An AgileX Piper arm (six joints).
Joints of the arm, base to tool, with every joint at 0 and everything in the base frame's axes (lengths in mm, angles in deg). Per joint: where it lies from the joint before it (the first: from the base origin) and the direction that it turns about. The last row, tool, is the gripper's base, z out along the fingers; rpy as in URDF.
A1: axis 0 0 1 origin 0 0 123
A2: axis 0 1 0 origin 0 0 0
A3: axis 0 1 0 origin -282.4 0 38.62
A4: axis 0.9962 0 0.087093 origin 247.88 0 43.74
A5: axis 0 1 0 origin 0 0 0
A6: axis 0.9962 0 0.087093 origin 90.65 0 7.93
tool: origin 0 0 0 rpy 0 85 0
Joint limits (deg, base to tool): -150..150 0..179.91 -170..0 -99.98..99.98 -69.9..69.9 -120..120
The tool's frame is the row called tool.
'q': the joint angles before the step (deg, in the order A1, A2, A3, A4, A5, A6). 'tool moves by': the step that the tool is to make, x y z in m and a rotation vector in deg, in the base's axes. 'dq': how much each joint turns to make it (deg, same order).
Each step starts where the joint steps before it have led.
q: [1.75 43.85 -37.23 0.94 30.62 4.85]
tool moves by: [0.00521 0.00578 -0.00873 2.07 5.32 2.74]
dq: [0.02 2.50 -0.33 6.22 3.27 -4.87]
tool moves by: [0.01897 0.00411 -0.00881 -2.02 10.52 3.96]
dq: [0.38 7.41 -3.78 1.17 7.35 -3.99]
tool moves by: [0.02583 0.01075 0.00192 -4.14 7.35 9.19]
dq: [2.18 8.36 -6.70 0.82 6.83 -7.73]
